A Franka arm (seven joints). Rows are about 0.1 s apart.
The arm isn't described. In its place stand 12 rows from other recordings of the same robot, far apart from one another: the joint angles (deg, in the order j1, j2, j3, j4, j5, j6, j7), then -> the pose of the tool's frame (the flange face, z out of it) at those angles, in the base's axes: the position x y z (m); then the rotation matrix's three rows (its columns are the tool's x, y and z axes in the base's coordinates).
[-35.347, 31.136, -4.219, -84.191, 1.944, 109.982, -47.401] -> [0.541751, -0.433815, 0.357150], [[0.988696, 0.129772, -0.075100], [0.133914, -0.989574, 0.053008], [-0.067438, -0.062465, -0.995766]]
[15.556, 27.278, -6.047, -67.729, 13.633, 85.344, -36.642] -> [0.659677, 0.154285, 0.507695], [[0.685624, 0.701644, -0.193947], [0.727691, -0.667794, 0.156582], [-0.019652, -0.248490, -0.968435]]
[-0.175, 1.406, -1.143, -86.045, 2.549, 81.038, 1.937] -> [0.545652, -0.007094, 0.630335], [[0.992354, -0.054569, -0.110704], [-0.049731, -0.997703, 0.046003], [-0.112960, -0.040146, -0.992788]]
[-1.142, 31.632, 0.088, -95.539, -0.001, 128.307, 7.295] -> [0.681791, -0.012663, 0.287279], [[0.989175, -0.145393, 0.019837], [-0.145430, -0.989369, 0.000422], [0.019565, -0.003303, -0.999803]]
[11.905, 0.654, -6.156, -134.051, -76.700, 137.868, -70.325] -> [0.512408, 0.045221, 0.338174], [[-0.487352, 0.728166, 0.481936], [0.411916, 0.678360, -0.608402], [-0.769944, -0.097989, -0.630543]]
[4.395, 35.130, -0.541, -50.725, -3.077, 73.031, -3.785] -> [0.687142, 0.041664, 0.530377], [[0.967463, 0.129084, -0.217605], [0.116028, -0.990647, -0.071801], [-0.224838, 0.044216, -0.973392]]
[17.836, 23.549, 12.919, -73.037, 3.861, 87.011, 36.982] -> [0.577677, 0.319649, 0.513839], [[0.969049, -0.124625, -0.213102], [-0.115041, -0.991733, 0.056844], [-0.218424, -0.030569, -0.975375]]
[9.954, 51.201, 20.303, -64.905, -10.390, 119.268, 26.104] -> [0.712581, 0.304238, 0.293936], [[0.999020, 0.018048, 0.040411], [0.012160, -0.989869, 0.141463], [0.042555, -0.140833, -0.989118]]
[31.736, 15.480, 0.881, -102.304, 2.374, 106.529, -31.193] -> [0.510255, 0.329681, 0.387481], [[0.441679, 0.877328, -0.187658], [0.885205, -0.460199, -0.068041], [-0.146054, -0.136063, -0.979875]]
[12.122, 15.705, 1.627, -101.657, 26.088, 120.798, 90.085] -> [0.617438, 0.170943, 0.414580], [[0.013997, -0.999882, 0.006346], [-0.917503, -0.010320, 0.397594], [-0.397481, -0.011387, -0.917540]]
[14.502, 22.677, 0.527, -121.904, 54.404, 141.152, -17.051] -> [0.549535, 0.146365, 0.215232], [[0.976944, -0.212901, 0.015920], [-0.188161, -0.823387, 0.535377], [-0.100874, -0.526029, -0.844463]]
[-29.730, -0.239, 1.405, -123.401, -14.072, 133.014, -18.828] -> [0.484760, -0.266308, 0.418445], [[0.996790, -0.022668, 0.076783], [-0.003303, -0.969905, -0.243461], [0.079991, 0.242426, -0.966867]]
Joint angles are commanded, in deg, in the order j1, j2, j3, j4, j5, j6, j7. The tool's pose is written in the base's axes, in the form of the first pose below.
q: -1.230, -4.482, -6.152, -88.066, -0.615, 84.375, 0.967
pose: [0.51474, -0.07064, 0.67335], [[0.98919, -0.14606, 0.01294], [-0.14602, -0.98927, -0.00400], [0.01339, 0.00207, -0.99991]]
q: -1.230, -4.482, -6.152, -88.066, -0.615, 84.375, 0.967
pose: [0.51474, -0.07064, 0.67335], [[0.98919, -0.14606, 0.01294], [-0.14602, -0.98927, -0.00400], [0.01339, 0.00207, -0.99991]]
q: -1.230, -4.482, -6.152, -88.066, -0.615, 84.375, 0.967
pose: [0.51474, -0.07064, 0.67335], [[0.98919, -0.14606, 0.01294], [-0.14602, -0.98927, -0.00400], [0.01339, 0.00207, -0.99991]]
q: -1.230, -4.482, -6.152, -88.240, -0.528, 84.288, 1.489
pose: [0.51466, -0.07044, 0.67181], [[0.98790, -0.15487, 0.00862], [-0.15486, -0.98793, -0.00192], [0.00882, 0.00056, -0.99996]]
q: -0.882, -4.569, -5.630, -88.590, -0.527, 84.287, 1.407
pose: [0.51526, -0.06237, 0.66982], [[0.99037, -0.13841, 0.00408], [-0.13840, -0.99037, -0.00181], [0.00429, 0.00123, -0.99999]]
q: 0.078, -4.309, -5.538, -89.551, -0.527, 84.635, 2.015
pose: [0.51866, -0.05288, 0.66025], [[0.99138, -0.13058, -0.01108], [-0.13059, -0.99144, -0.00086], [-0.01087, 0.00230, -0.99994]]
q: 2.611, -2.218, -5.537, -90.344, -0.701, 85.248, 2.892
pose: [0.53305, -0.02973, 0.63559], [[0.99353, -0.10163, -0.05076], [-0.10205, -0.99476, -0.00588], [-0.04989, 0.01103, -0.99869]]
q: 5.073, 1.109, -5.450, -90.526, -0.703, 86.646, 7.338
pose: [0.55312, -0.00450, 0.60467], [[0.98724, -0.13340, -0.08697], [-0.13506, -0.99075, -0.01351], [-0.08436, 0.02508, -0.99612]]
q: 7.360, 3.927, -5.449, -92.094, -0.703, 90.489, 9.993
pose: [0.57136, 0.01943, 0.56958], [[0.98578, -0.13831, -0.09540], [-0.14100, -0.98977, -0.02196], [-0.09139, 0.03510, -0.99520]]
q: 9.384, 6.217, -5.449, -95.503, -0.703, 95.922, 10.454
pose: [0.58418, 0.04130, 0.52594], [[0.98906, -0.10964, -0.09873], [-0.11302, -0.99316, -0.02933], [-0.09484, 0.04017, -0.99468]]
